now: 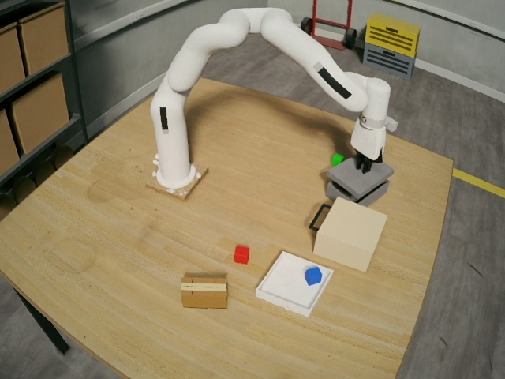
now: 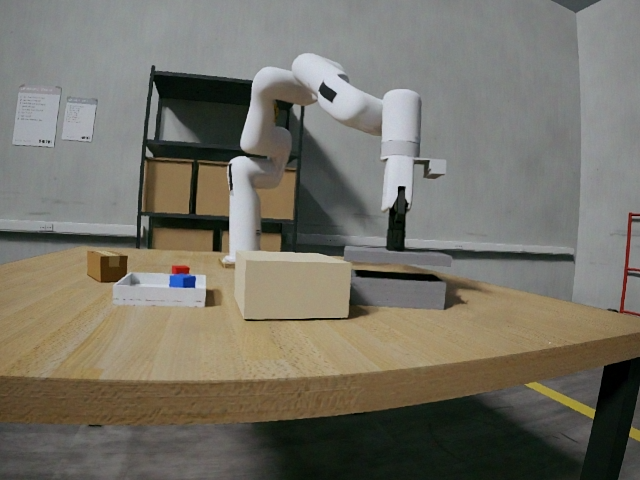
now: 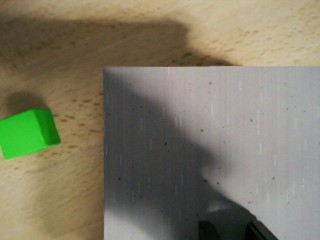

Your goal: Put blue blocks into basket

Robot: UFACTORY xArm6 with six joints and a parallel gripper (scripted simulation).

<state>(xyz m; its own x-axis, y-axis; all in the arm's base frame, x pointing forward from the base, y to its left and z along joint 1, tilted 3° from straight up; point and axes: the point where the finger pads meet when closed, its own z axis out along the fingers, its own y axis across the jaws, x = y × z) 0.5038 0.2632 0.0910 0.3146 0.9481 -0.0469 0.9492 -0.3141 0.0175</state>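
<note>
Now: the grey lid 3 cm below my hand. Round my hand: metal box: 9 cm below; then light wooden cabinet: 21 cm to the right, 8 cm below, 5 cm ahead; then white basket: 42 cm to the right, 11 cm below.
</note>
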